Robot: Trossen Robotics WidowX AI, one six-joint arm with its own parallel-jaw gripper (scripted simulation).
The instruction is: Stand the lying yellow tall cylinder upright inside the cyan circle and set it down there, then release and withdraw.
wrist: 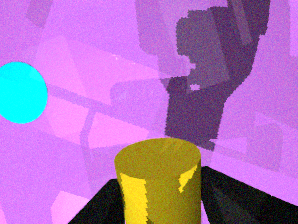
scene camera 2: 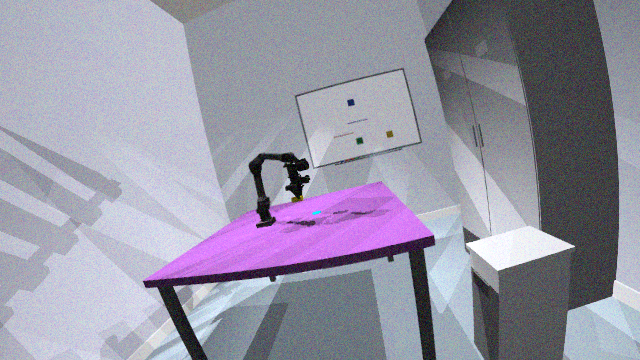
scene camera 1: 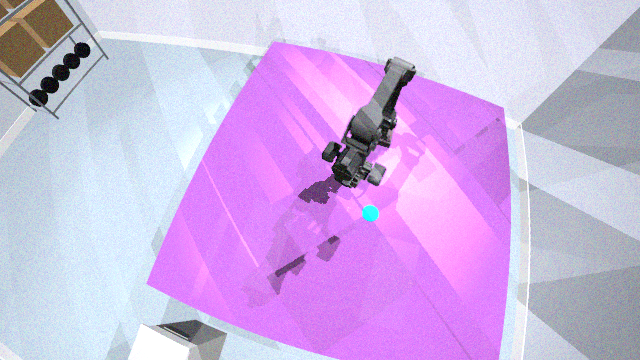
Scene:
my gripper: holds a yellow tall cylinder

